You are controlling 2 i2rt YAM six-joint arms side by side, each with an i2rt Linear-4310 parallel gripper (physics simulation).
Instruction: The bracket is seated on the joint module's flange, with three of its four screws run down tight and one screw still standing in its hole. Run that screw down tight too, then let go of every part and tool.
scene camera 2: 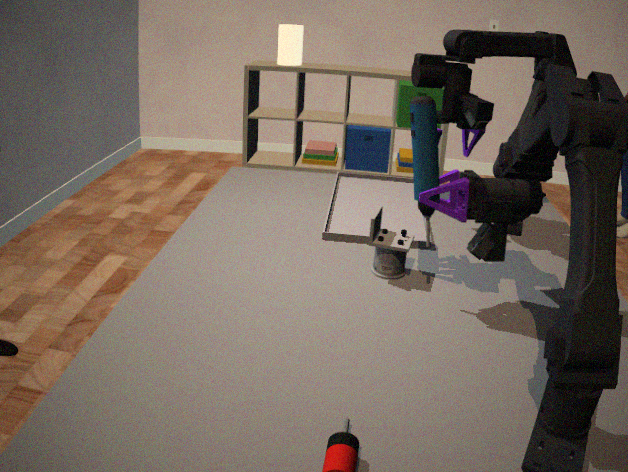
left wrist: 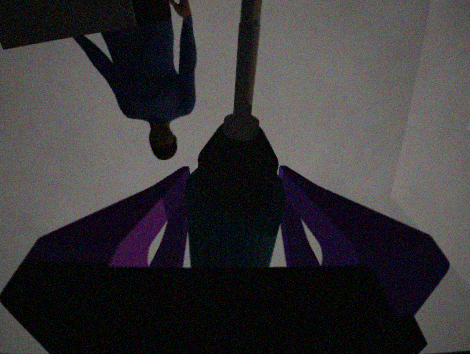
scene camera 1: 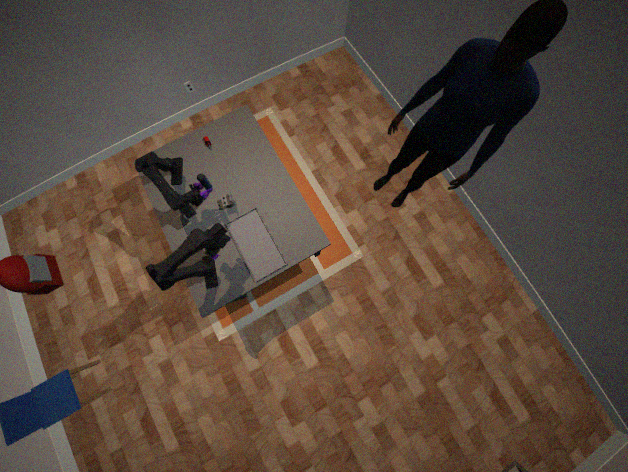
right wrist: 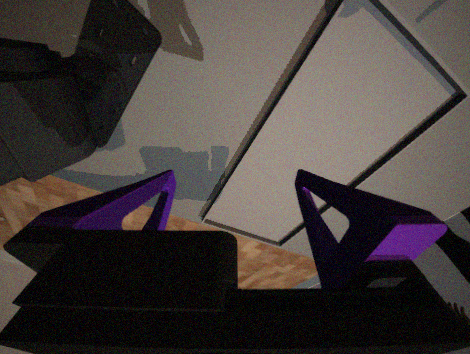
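Seen in the pictures: left gripper, fingertip midpoint: (scene camera 2: 417, 194) (left wrist: 234, 177) (scene camera 1: 210, 185); right gripper, fingertip midpoint: (scene camera 2: 448, 157) (scene camera 1: 223, 247) (right wrist: 235, 176); left arm's base, origin of the base link: (scene camera 2: 561, 427) (scene camera 1: 177, 171); right arm's base, origin of the base link: (scene camera 1: 210, 271) (right wrist: 104, 83).
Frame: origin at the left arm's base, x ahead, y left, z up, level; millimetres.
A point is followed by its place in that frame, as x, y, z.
The grey bracket (scene camera 2: 391, 239) @(363, -268, 67) (scene camera 1: 224, 201) @(348, -285, 66) sits on the round joint module (scene camera 2: 388, 263) @(356, -248, 30), its upright plate at the left in scene camera 2. Four dark screw heads show on it; the back right one (scene camera 2: 404, 232) @(349, -292, 75) looks slightly higher. My left gripper (scene camera 2: 425, 198) @(311, -221, 175) (left wrist: 234, 177) @(311, -221, 175) is shut on the blue-bodied screwdriver (scene camera 2: 424, 147) @(306, -215, 254) (scene camera 1: 204, 181) @(333, -256, 296) (left wrist: 235, 215) @(283, -235, 172), which stands nearly upright, shaft down. In scene camera 2 its tip shows right of the bracket, apart from the screws. My right gripper (right wrist: 235, 176) @(365, -592, 148) is open and empty, beyond the screwdriver in scene camera 2.
A shallow white tray (scene camera 1: 258, 246) @(529, -582, 4) (scene camera 2: 373, 203) @(530, -574, 4) (right wrist: 350, 100) @(446, -455, 4) lies behind the bracket in scene camera 2. A red tool with a thin tip (scene camera 2: 341, 454) @(215, 200, 34) (scene camera 1: 206, 140) @(218, 192, 31) lies on the table at that view's near edge. A person (scene camera 1: 472, 96) (left wrist: 155, 75) stands beyond the table.
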